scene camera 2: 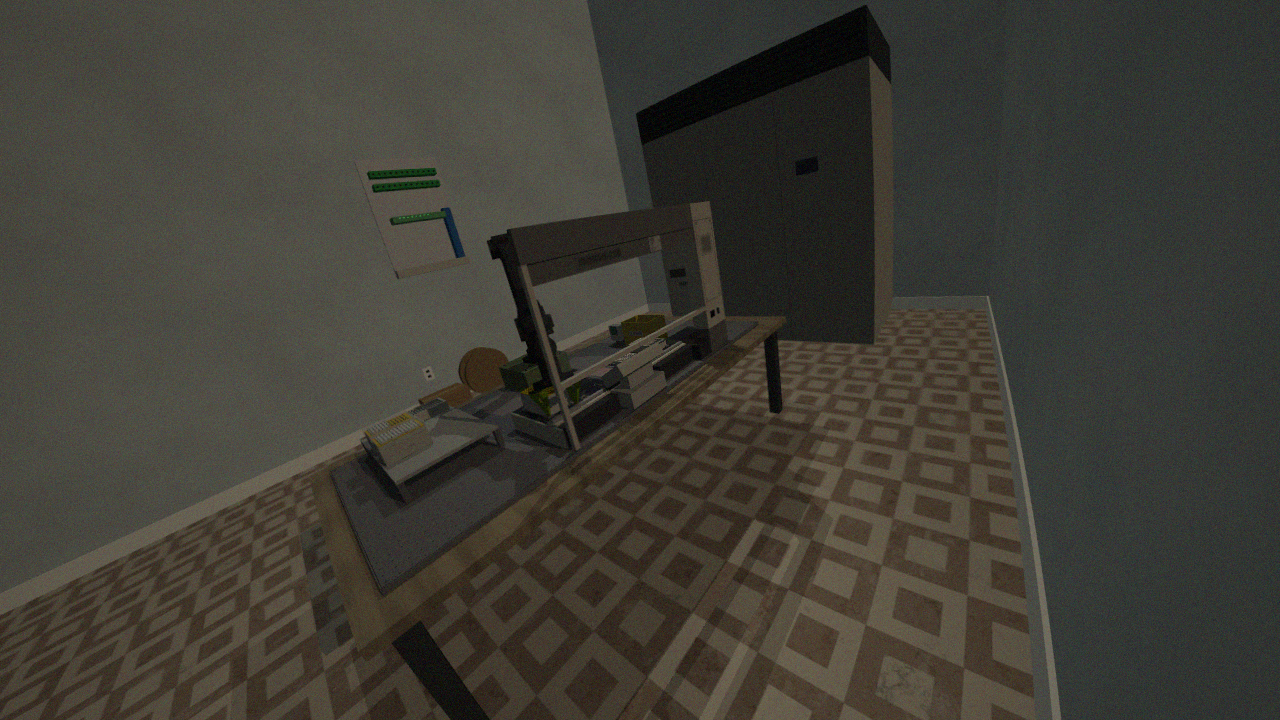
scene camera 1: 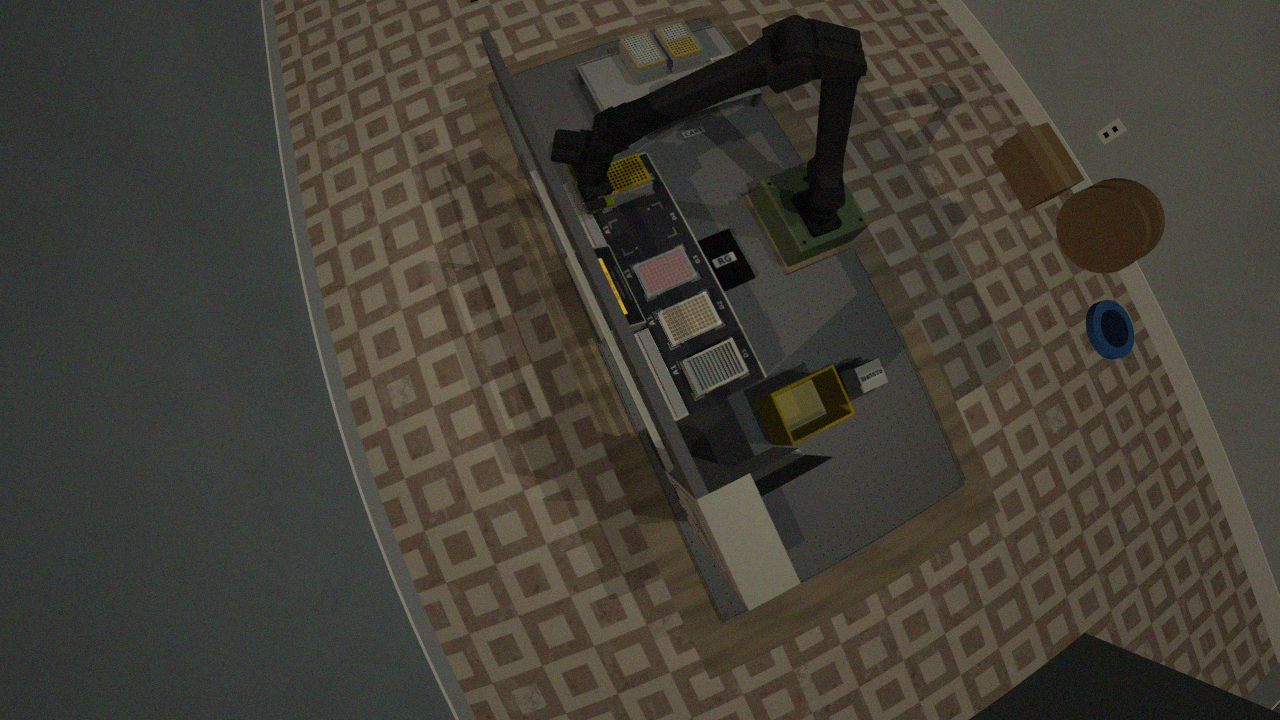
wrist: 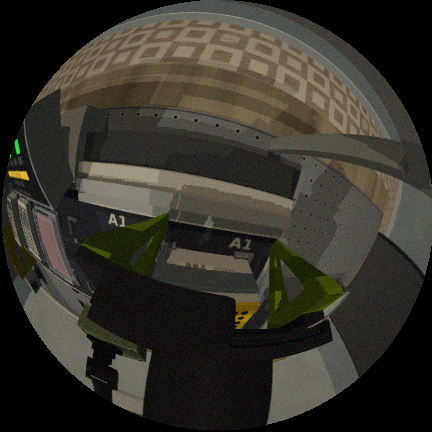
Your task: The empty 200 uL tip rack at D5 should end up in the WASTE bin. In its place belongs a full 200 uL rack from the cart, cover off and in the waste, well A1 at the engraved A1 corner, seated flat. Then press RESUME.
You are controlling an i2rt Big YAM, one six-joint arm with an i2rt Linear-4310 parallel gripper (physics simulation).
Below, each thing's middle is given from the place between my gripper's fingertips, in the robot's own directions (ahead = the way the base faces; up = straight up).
Labels:
The tan rack (scene camera 1: 683, 321) is 100 mm behind my hand and 380 mm to the left of it.

